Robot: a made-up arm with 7 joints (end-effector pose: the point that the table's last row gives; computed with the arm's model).
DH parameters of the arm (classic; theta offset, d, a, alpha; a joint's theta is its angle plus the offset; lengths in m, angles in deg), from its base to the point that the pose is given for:
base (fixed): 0 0.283 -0.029 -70
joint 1: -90 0.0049 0.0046 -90
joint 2: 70 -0.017 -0.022 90
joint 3: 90 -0.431 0.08 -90
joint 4: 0 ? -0.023 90
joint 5: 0 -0.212 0 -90
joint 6: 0 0.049 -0.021 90
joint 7: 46.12 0.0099 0.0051 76
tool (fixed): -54.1 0.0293 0 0
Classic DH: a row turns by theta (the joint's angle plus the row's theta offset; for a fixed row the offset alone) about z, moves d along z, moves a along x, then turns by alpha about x.
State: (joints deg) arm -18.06 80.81 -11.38 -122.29 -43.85 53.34 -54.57
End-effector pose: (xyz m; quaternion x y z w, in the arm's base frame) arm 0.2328 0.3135 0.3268 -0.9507 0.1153 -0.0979 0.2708
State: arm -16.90 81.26 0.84 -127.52 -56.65 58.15 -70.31
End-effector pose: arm 0.1966 0.3140 0.3683 -0.8791 -0.0457 -0.2101 0.4253
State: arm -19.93 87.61 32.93 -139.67 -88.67 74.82 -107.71
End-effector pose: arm 0.0757 0.2949 0.4571 -0.5179 -0.5790 -0.4716 0.4173
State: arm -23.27 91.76 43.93 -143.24 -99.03 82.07 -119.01
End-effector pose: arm 0.0349 0.2808 0.4795 -0.3767 -0.7042 -0.5430 0.2596
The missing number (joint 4, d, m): 0.032
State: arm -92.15 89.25 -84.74 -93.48 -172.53 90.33 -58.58
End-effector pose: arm 0.3590 0.3124 0.4311 0.0052 -0.0959 -0.6562 0.7484
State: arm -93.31 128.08 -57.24 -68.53 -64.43 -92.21 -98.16
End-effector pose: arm -0.0091 0.4684 0.6692 -0.3462 0.3357 0.4945 0.7231
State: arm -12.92 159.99 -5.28 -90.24 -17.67 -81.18 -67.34
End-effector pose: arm 0.1779 0.0953 0.7990 -0.2882 0.5175 0.5742 0.5652
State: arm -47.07 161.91 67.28 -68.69 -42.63 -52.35 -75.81
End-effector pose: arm -0.4656 -0.0583 0.7322 -0.2385 -0.2037 -0.1796 0.9324
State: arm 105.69 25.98 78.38 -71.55 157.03 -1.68 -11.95
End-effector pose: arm -0.5067 0.2750 0.4938 0.1528 -0.1790 0.9211 0.3102
